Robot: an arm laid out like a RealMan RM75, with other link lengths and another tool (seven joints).
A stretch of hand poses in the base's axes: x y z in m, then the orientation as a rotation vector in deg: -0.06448 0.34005 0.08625 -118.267 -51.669 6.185; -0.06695 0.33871 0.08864 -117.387 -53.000 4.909; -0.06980 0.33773 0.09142 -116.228 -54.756 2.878; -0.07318 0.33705 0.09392 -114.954 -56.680 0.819; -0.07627 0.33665 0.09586 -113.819 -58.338 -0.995; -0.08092 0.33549 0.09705 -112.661 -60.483 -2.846; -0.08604 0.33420 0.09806 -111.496 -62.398 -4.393; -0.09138 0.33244 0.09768 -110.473 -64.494 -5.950; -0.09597 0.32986 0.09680 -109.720 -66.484 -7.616; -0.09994 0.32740 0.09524 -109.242 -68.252 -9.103
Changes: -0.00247 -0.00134 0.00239 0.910 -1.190 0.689; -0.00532 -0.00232 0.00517 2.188 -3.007 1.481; -0.00870 -0.00300 0.00767 3.500 -4.912 2.413; -0.01179 -0.00340 0.00961 4.643 -6.590 3.216; -0.01644 -0.00456 0.01080 5.661 -8.529 4.345; -0.02156 -0.00585 0.01181 6.621 -10.176 5.429; -0.02690 -0.00761 0.01143 7.374 -11.961 6.594; -0.03149 -0.01019 0.01055 7.909 -13.845 7.573; -0.03546 -0.01265 0.00899 8.188 -15.572 8.385
